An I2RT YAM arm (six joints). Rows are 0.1 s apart.
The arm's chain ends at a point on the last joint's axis. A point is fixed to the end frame.
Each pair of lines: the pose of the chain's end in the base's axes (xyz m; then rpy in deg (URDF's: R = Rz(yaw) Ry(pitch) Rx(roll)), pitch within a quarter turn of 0, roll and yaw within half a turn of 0), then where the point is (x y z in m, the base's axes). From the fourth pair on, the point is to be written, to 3 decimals.
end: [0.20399, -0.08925, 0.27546, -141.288, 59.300, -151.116]
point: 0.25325 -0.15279 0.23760
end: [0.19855, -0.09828, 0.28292, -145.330, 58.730, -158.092]
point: 0.24289 -0.16356 0.24208
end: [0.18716, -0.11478, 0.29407, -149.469, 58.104, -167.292]
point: 0.22398 -0.18269 0.25015
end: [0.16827, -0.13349, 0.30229, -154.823, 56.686, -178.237]
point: 0.196 -0.203 0.254
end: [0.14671, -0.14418, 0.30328, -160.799, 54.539, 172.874]
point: 0.168 -0.212 0.250
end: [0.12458, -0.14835, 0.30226, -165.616, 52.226, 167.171]
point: 0.142 -0.214 0.245
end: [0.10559, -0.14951, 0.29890, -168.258, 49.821, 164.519]
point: 0.120 -0.213 0.238
